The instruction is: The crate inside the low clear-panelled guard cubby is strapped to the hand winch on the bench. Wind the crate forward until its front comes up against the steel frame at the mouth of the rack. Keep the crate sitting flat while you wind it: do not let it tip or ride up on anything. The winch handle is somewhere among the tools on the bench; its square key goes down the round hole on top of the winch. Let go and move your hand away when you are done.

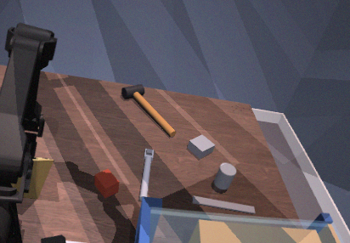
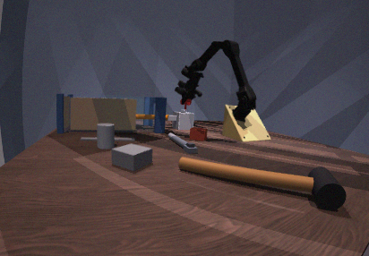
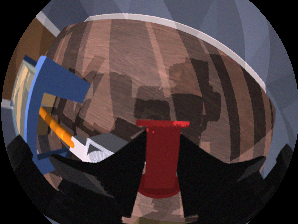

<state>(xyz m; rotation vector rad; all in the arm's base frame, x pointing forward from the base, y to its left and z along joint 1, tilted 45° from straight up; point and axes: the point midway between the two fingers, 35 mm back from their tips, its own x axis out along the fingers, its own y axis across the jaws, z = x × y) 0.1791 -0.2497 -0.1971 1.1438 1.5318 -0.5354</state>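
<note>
My gripper tip is 50 mm to the right of the winch handle, 30 mm above it and 10 mm short of it. The rest, counted from my gripper tip: flat grey bar: 410 mm to the left, 410 mm ahead, 130 mm below; then grey winch: 100 mm to the left, 100 mm below, 20 mm ahead; then red grip: 10 mm to the left, 10 mm behind.
</note>
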